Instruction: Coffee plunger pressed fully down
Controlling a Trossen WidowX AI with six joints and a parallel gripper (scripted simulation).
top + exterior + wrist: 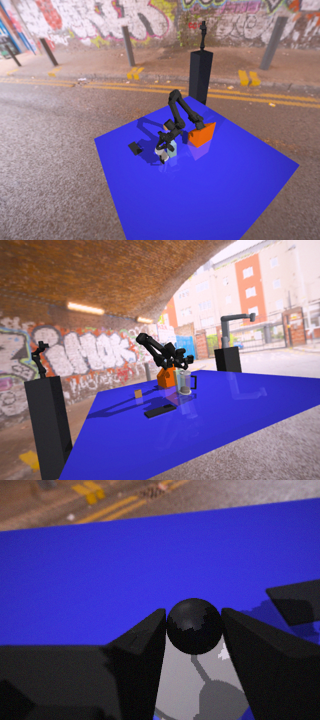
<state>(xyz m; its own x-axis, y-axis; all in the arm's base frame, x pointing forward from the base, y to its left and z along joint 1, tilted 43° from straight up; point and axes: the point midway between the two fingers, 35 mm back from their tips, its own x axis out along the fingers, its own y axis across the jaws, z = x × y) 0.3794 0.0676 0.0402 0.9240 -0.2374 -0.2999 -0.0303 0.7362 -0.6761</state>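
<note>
The glass coffee press is 20 mm behind my gripper tip, 10 mm to the left of it and 90 mm below it. From my gripper tip the other things lie so: small tan cube: 220 mm behind, 320 mm to the right, 150 mm below; pale teal box: 120 mm behind, 10 mm to the right, 100 mm below.
</note>
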